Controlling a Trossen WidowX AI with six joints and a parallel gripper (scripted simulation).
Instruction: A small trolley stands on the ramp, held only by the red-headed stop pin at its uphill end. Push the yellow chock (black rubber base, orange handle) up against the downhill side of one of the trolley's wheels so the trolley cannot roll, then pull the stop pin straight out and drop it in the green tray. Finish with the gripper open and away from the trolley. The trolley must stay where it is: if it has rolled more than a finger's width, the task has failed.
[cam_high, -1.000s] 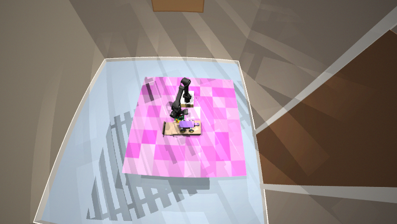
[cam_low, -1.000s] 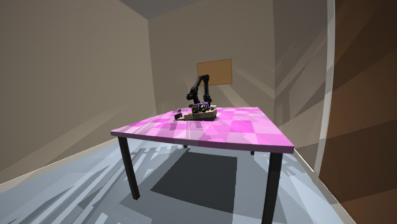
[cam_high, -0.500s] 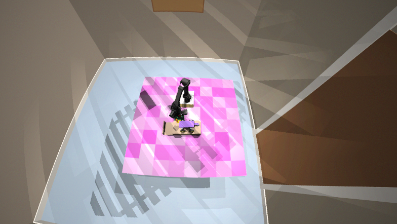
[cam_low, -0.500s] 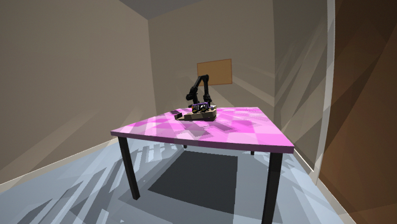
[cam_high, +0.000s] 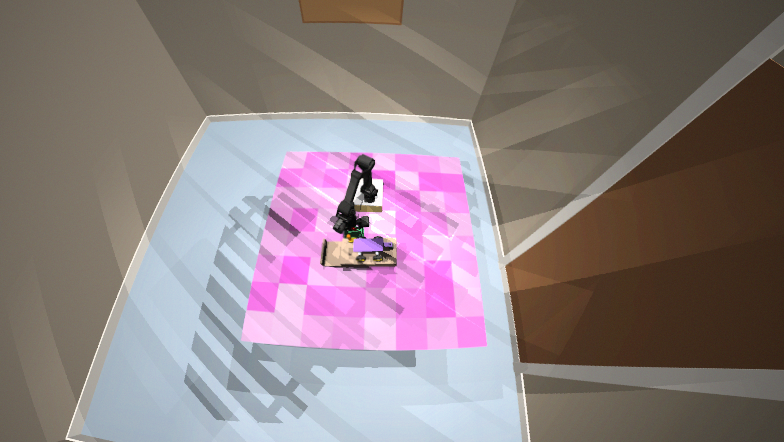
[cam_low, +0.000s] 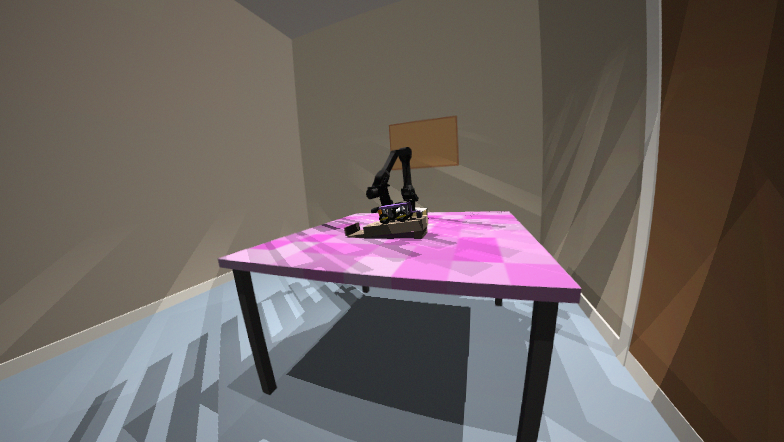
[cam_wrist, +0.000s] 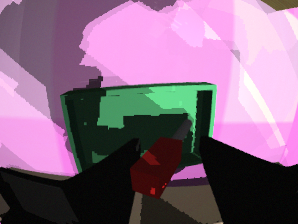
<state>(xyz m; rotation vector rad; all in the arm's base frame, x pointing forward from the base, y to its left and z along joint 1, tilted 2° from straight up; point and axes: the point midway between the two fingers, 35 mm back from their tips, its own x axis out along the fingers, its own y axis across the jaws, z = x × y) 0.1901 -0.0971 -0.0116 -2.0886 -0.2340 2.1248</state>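
Right now the red-headed stop pin is right at my gripper tip. Also, from my gripper tip: green tray: 5 cm below, 1 cm to the right; ramp: 15 cm ahead, 7 cm to the left, 1 cm above; yellow chock: 8 cm ahead, 4 cm above, 1 cm to the right.
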